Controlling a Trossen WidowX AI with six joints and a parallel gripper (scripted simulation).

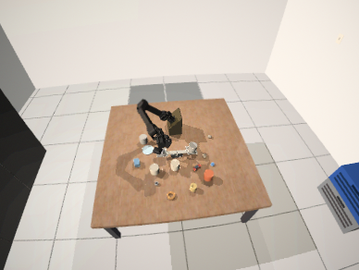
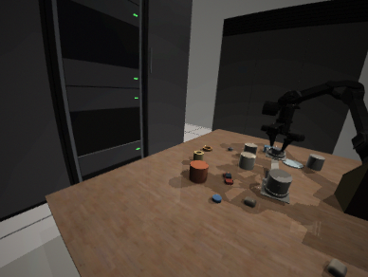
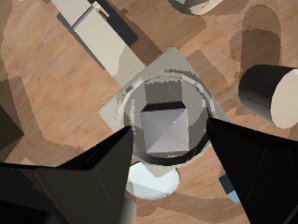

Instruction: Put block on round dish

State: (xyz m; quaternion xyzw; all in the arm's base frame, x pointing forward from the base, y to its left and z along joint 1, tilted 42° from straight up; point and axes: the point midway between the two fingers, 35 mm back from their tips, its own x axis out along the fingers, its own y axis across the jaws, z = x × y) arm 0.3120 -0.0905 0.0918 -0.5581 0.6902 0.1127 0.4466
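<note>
My gripper tip is now 1 cm above the grey block. From my gripper tip the other things lie so: blue block (22 cm to the right, 8 cm below, 3 cm ahead); round pale blue dish (12 cm to the right, 10 cm behind, 9 cm below); grey cup (20 cm behind, 17 cm to the right, 6 cm below).
</note>
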